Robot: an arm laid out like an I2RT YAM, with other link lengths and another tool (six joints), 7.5 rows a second.
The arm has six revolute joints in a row. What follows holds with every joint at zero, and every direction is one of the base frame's. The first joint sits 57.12 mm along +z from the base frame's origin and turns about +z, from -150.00 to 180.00 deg. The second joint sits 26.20 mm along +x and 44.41 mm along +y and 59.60 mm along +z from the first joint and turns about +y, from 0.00 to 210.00 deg. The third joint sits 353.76 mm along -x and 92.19 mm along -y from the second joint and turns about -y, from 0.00 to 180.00 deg. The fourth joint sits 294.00 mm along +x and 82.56 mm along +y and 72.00 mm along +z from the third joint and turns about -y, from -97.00 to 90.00 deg. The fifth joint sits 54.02 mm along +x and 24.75 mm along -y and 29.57 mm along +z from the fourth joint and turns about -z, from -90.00 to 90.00 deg. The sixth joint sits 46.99 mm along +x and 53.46 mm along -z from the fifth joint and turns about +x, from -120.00 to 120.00 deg. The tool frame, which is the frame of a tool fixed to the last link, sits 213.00 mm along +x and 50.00 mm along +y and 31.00 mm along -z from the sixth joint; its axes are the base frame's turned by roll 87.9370, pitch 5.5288 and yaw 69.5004 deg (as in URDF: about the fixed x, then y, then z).
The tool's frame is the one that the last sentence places.
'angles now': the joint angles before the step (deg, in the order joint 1, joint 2, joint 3, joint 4, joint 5, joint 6). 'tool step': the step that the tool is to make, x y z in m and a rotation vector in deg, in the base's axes. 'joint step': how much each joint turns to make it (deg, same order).
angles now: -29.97 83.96 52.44 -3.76 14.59 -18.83
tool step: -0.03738 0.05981 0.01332 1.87 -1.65 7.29
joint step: 0.27 -12.24 -6.82 -4.53 -7.16 -2.04
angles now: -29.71 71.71 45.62 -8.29 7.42 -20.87
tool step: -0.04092 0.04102 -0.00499 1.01 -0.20 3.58
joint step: 0.10 -10.22 -6.17 -4.27 -3.42 -1.17
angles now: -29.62 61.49 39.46 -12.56 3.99 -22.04
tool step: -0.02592 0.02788 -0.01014 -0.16 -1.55 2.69
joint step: 0.18 -8.19 -6.04 -0.69 -2.43 -0.88
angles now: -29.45 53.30 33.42 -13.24 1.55 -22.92
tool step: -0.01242 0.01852 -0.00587 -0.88 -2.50 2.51
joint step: 0.01 -6.25 -4.70 1.07 -2.37 -0.93
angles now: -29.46 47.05 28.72 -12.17 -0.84 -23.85
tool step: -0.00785 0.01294 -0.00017 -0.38 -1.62 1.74
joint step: -0.04 -4.30 -2.07 -0.64 -1.78 -0.48
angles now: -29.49 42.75 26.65 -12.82 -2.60 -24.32
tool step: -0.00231 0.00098 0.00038 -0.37 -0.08 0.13
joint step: 0.05 -0.83 -0.20 -0.39 0.06 -0.29
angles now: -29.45 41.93 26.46 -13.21 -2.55 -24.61
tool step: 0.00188 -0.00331 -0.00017 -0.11 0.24 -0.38
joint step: 0.01 0.88 0.24 0.49 0.44 0.00
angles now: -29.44 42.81 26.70 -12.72 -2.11 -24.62
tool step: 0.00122 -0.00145 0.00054 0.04 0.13 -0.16
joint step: -0.01 0.52 0.29 0.11 0.15 0.05
